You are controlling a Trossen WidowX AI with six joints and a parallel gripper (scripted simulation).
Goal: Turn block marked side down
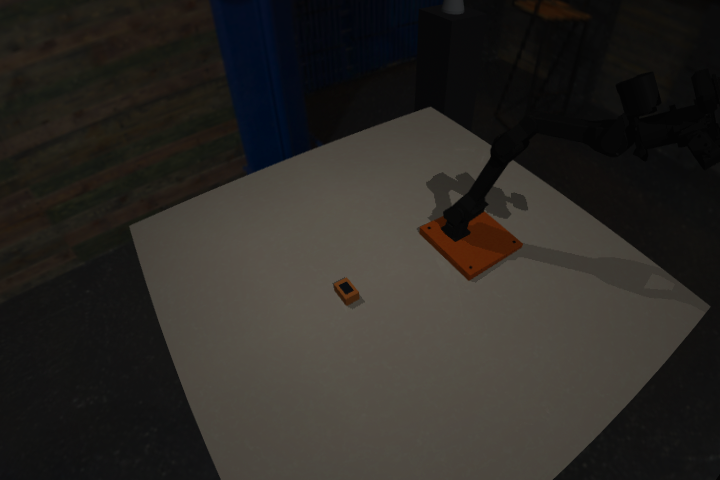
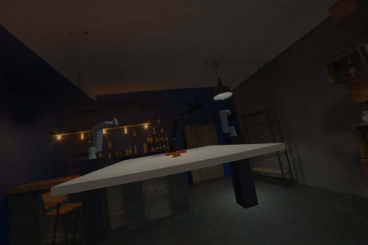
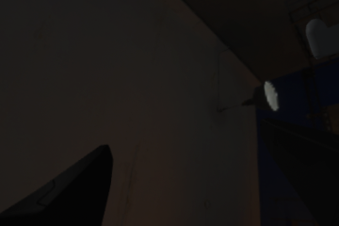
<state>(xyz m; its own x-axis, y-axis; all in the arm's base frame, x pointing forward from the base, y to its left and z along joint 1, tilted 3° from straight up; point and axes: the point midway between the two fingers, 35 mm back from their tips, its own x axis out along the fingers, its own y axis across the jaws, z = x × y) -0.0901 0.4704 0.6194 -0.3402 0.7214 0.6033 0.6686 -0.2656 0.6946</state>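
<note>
Right now my gripper tip is 51 cm short of the orange block, 51 cm to the left of it and 63 cm above it.
</note>
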